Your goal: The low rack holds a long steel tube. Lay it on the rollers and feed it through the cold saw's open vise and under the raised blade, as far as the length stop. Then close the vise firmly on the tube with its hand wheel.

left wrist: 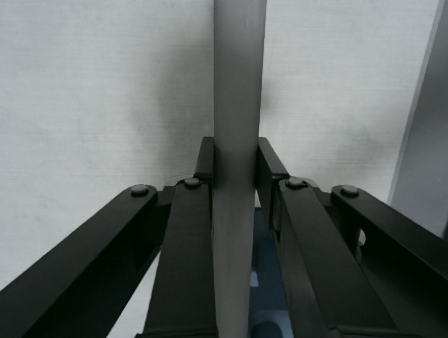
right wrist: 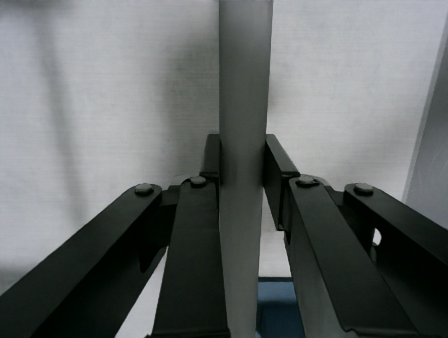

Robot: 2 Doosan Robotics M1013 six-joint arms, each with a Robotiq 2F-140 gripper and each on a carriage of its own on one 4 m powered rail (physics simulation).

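The long grey steel tube runs from top to bottom through the middle of both wrist views, the tube (left wrist: 236, 90) in the left and the tube (right wrist: 244, 90) in the right. My left gripper (left wrist: 234, 156) is shut on the tube, with one finger pad against each side. My right gripper (right wrist: 240, 154) is shut on the same tube at another place along it, also with a pad on each side. The tube's ends are outside both views. The rollers, the saw's vise, the blade, the length stop and the hand wheel do not show.
A blue part, likely of the low rack (left wrist: 270, 295) (right wrist: 281, 305), shows beside the tube at the bottom of each view. Behind the tube is a pale surface (left wrist: 100, 100) (right wrist: 125, 100), bordered by a darker grey strip (left wrist: 425, 150) (right wrist: 432, 160) at the right.
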